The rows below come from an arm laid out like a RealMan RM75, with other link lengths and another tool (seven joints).
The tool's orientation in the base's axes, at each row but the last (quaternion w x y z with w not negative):
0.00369, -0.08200, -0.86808, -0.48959
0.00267, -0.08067, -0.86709, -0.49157
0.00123, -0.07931, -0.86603, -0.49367
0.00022, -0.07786, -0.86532, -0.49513
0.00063, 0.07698, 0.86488, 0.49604
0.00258, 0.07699, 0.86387, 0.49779
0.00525, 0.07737, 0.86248, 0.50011
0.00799, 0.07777, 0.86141, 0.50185
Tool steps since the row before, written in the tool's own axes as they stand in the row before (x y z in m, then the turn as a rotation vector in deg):
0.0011, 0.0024, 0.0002, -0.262, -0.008, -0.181
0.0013, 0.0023, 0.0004, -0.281, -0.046, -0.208
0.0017, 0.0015, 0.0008, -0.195, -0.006, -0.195
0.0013, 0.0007, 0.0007, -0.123, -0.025, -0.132
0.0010, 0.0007, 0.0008, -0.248, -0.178, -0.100
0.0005, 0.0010, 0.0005, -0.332, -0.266, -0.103
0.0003, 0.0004, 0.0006, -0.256, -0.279, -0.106
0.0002, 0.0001, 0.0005, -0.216, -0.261, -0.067
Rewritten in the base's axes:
-0.0007, 0.0015, 0.0020, 0.244, -0.194, 0.065
-0.0009, 0.0017, 0.0019, 0.255, -0.239, 0.045
-0.0014, 0.0017, 0.0010, 0.177, -0.196, 0.079
-0.0011, 0.0011, 0.0003, 0.108, -0.142, 0.036
-0.0008, 0.0012, 0.0003, 0.214, -0.207, -0.121
-0.0003, 0.0010, 0.0006, 0.285, -0.265, -0.201
-0.0002, 0.0008, 0.0001, 0.208, -0.263, -0.205
-0.0001, 0.0005, -0.0001, 0.174, -0.215, -0.207

